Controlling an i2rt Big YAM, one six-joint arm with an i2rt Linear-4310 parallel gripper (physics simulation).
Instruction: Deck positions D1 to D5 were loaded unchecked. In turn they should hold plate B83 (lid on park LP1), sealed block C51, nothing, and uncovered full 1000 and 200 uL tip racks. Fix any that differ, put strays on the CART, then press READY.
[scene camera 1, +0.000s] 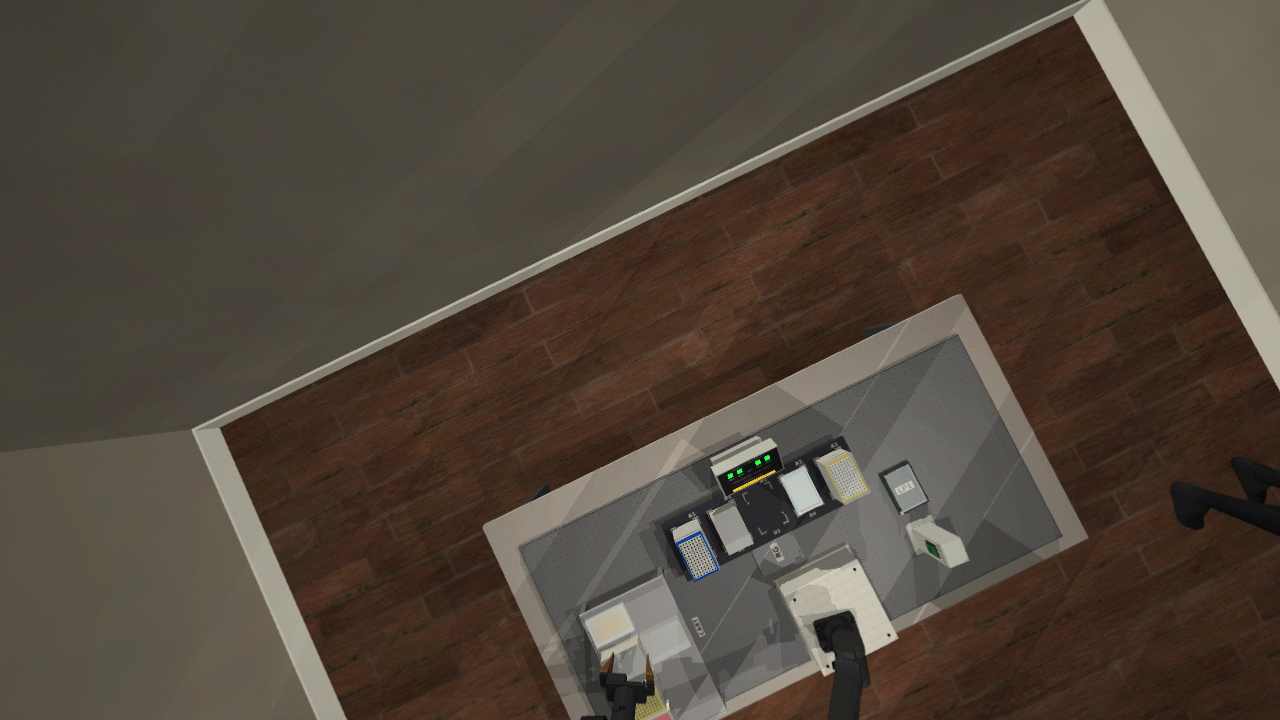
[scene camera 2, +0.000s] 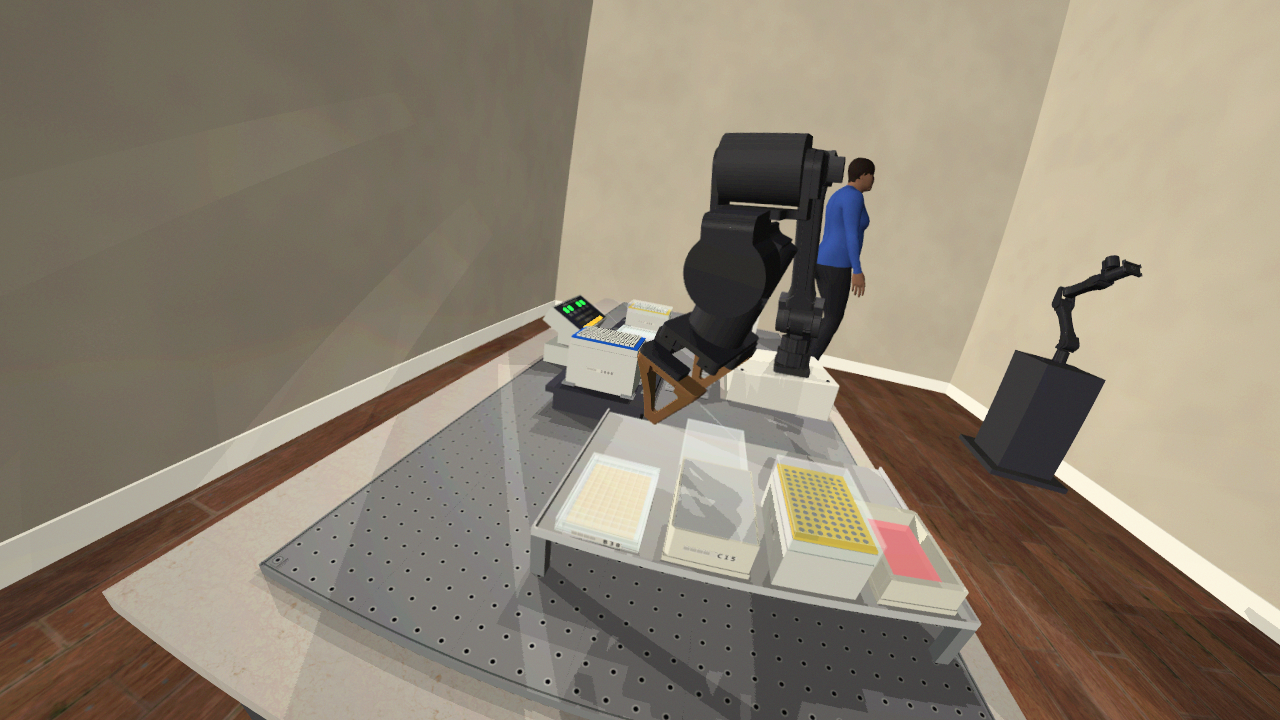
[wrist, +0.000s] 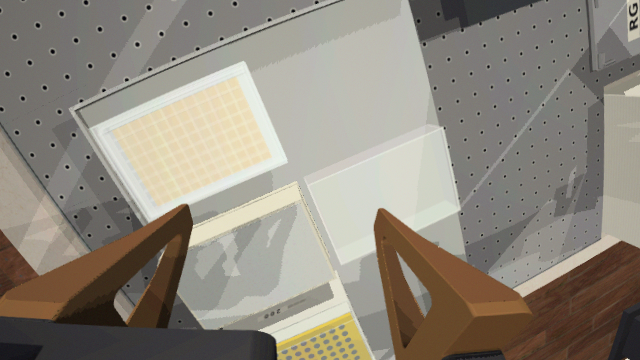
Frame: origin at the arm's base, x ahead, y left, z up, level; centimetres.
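Where they show: gripper, fingertip midpoint: (scene camera 1: 630, 654) (scene camera 2: 674, 402) (wrist: 284, 215); arm's base, link origin: (scene camera 1: 836, 630) (scene camera 2: 790, 368).
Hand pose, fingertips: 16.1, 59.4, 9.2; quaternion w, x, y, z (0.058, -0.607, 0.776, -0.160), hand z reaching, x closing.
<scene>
Each offset is from my fingertips to the centre of the thing, as dx, dy, dz. "spot": to the spot under its first point.
My gripper (scene camera 1: 629, 660) (scene camera 2: 677, 404) (wrist: 284, 215) is open and empty above the cart @[-11.5, -3.3, -13.9] (scene camera 1: 660, 591) (scene camera 2: 631, 437) (wrist: 350, 90), over block C15 @[-7.3, +4.3, -9.1] (scene camera 2: 711, 501) (wrist: 255, 245). A cream-welled plate @[+3.4, +6.0, -9.9] (scene camera 1: 610, 624) (scene camera 2: 611, 501) (wrist: 192, 142) and a clear lid @[-5.1, -9.1, -9.9] (scene camera 2: 713, 441) (wrist: 385, 192) lie beside the block. A yellow tip rack @[-17.9, +2.5, -5.3] (scene camera 2: 823, 501) (wrist: 325, 345) stands on its other side. On the deck, D1 holds a blue-rimmed rack @[+19.4, -25.7, -7.1] (scene camera 1: 696, 552), D2 a pale block @[+21.5, -37.9, -9.9] (scene camera 1: 731, 526), D4 a white plate @[+25.6, -62.4, -11.3] (scene camera 1: 802, 489), D5 a yellow-rimmed rack @[+27.7, -74.6, -6.2] (scene camera 1: 843, 475). D3 (scene camera 1: 762, 512) is bare.
A pink-filled trough @[-28.6, +0.7, -9.6] (scene camera 2: 913, 555) stands at the cart's end. The console @[spot: +38.3, -47.9, -4.8] (scene camera 1: 750, 469) shows four green lights. LP1 @[+15.4, -95.7, -15.8] (scene camera 1: 904, 488), the green READY button @[spot: -0.2, -93.7, -7.8] (scene camera 1: 932, 548) and the RG pad @[+7.2, -50.5, -16.4] (scene camera 1: 776, 551) are on the table. The white arm base (scene camera 1: 827, 591) stands near its edge.
</scene>
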